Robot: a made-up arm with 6 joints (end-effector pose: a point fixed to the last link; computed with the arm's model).
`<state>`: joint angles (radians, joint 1 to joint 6).
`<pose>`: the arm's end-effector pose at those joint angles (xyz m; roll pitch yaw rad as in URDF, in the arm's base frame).
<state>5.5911 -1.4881 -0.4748 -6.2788 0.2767 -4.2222</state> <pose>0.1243 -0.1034 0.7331 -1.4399 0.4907 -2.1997</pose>
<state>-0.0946 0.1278 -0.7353 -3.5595 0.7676 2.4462</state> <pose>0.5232 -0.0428 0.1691 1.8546 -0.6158 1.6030</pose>
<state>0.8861 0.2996 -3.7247 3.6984 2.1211 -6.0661</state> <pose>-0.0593 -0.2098 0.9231 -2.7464 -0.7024 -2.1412</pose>
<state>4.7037 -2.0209 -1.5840 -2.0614 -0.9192 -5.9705</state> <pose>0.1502 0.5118 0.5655 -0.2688 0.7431 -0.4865</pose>
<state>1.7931 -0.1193 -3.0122 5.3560 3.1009 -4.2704</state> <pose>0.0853 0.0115 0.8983 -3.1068 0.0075 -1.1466</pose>
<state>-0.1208 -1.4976 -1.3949 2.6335 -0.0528 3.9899</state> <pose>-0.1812 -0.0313 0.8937 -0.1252 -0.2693 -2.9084</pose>
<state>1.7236 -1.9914 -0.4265 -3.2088 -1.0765 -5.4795</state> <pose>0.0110 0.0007 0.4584 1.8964 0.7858 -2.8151</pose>
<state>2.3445 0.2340 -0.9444 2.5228 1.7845 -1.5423</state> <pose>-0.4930 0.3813 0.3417 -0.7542 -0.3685 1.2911</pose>
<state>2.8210 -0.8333 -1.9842 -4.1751 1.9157 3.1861</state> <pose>0.1565 -0.1939 1.0430 2.0580 1.2058 0.7483</pose>
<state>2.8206 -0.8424 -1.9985 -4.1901 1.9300 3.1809</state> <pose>0.1684 -0.1999 1.0381 2.1627 1.2091 0.8362</pose>
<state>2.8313 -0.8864 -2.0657 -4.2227 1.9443 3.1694</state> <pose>0.2294 -0.2202 1.0201 2.5324 1.2277 1.1685</pose>
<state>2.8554 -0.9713 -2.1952 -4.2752 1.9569 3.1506</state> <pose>0.3447 -0.2514 0.9718 -3.1047 1.1740 1.7525</pose>
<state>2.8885 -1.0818 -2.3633 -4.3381 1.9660 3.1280</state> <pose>0.4826 -0.2779 0.8807 -2.5878 0.9878 2.1917</pose>
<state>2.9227 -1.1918 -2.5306 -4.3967 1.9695 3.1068</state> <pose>0.5995 -0.2886 0.7627 -2.2938 0.7556 2.4085</pose>
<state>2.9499 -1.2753 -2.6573 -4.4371 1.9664 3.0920</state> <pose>0.6712 -0.2864 0.6588 -2.1338 0.5701 2.5121</pose>
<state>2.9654 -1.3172 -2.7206 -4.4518 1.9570 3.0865</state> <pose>0.7024 -0.2810 0.6032 -2.0658 0.4785 2.5611</pose>
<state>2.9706 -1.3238 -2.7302 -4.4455 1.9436 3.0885</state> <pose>0.7099 -0.2775 0.5946 -2.0576 0.4697 2.5832</pose>
